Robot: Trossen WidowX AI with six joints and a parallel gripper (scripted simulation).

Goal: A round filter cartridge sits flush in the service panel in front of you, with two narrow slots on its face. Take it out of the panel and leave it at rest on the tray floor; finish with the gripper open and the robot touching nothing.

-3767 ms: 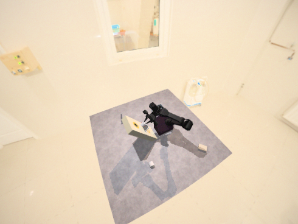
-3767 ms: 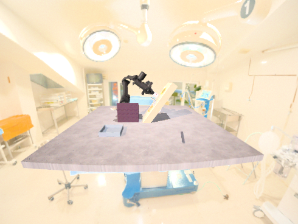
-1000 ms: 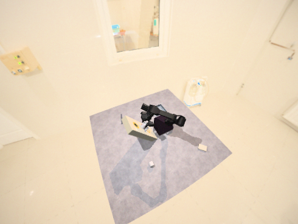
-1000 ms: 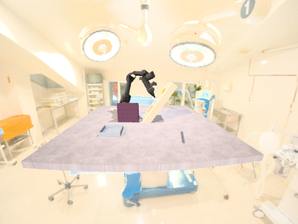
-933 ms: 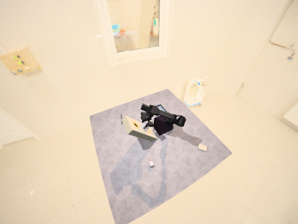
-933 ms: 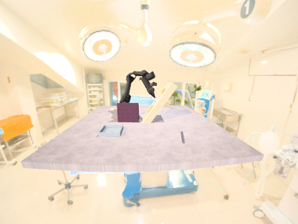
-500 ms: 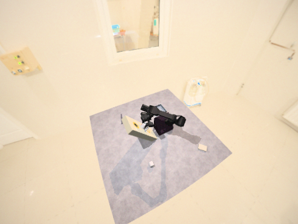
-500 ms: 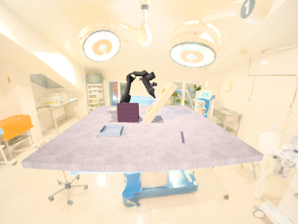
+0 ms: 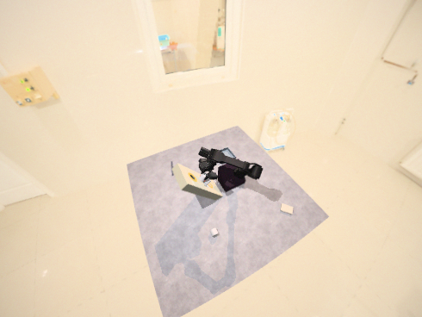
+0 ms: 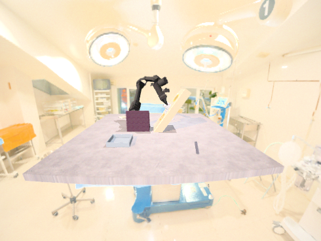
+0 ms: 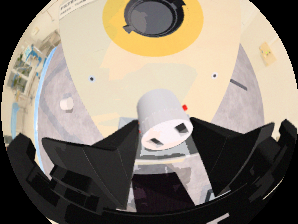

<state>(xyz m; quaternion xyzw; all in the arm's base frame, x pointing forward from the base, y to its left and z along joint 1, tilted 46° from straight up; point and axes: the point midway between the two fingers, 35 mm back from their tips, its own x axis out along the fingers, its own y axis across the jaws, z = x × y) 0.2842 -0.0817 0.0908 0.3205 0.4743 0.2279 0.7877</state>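
The tray is 33 cm behind my gripper tip, 29 cm to the right of it and 21 cm below it. From my gripper tip the other things lie so: flat tan piece 51 cm behind, 40 cm to the left, 21 cm below; then round filter cartridge right at my gripper tip.
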